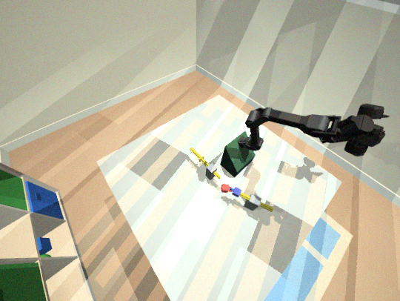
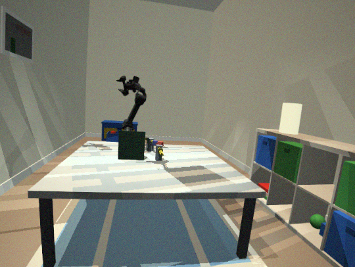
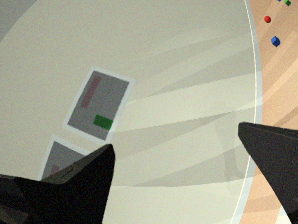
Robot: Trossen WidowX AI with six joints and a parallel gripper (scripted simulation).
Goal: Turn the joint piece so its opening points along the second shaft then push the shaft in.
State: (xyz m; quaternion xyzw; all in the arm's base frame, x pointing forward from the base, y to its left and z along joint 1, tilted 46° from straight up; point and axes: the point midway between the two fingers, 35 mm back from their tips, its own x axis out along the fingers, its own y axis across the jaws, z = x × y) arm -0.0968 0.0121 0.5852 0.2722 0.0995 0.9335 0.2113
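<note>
My gripper tip is 38 cm short of the red joint piece, 34 cm to the left of it and 50 cm above it.
</note>
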